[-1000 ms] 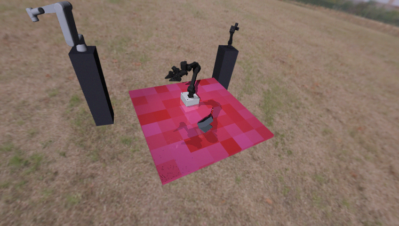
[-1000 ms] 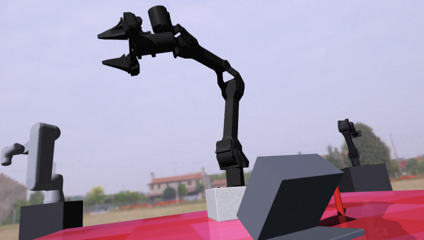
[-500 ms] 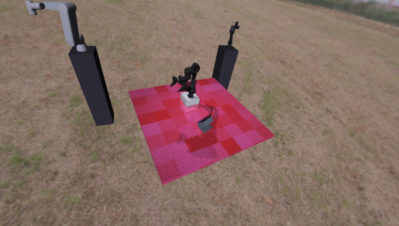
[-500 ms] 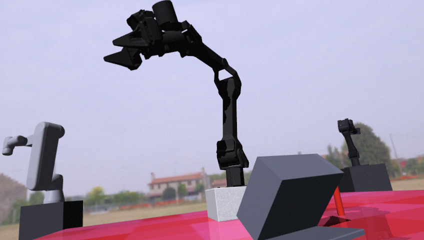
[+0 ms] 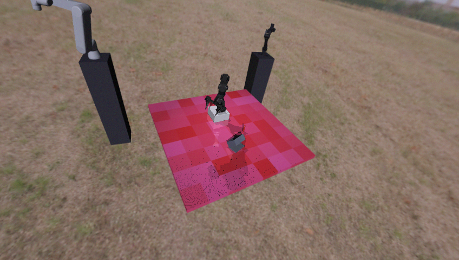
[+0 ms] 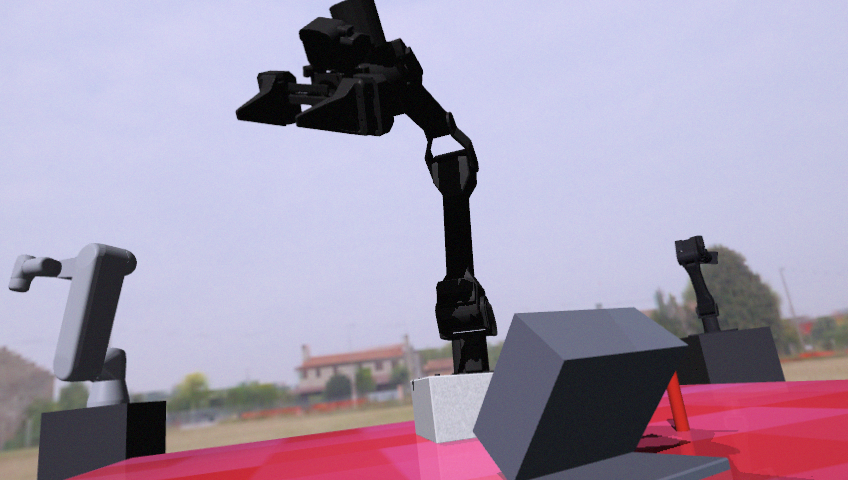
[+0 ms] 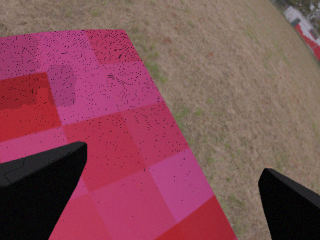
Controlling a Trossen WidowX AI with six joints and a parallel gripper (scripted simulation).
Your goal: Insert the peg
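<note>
Now: gripper tip 41 cm to the right of the red peg, 31 cm above it and 11 cm past it. From my gripper tip the other things lie so: grey sloped panel block: 30 cm below, 25 cm to the left, 7 cm ahead.
</note>
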